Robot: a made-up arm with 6 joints.
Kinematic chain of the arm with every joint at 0, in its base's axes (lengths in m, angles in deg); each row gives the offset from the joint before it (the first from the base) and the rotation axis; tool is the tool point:
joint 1: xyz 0 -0.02 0.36 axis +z
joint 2: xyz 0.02 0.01 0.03 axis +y
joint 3: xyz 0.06 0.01 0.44 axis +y
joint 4: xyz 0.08 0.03 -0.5 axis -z
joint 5: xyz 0.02 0 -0.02 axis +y
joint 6: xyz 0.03 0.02 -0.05 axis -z
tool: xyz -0.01 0 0.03
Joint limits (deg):
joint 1: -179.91..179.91
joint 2: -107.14..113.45
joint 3: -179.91..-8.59
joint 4: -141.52..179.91
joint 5: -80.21..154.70
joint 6: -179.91..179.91
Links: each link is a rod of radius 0.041 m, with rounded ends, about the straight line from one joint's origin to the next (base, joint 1, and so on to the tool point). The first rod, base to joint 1, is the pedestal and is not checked.
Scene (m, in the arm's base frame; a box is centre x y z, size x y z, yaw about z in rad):
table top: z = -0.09
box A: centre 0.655 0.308 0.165 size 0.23 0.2 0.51 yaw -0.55
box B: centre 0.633 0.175 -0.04 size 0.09 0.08 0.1 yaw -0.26
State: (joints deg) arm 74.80 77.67 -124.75 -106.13 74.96 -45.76
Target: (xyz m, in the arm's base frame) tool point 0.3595 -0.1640 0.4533
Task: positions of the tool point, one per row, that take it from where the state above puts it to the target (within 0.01 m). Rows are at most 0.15 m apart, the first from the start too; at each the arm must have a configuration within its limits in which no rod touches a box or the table.
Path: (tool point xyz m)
1: 0.2157 0.8069 0.1014
2: 0.2339 0.7309 0.1078
3: 0.2408 0.6448 0.1195
4: 0.2355 0.5508 0.1365
5: 0.2176 0.4516 0.1582
6: 0.1874 0.3497 0.1842
7: 0.1450 0.2476 0.2138
8: 0.0912 0.1479 0.2466
9: 0.1575 0.1495 0.2626
10: 0.2269 0.1272 0.2863
11: 0.2901 0.0803 0.3177
12: 0.3380 0.0114 0.3563
13: 0.3627 -0.0731 0.4017
14: 0.3595 -0.1640 0.4533

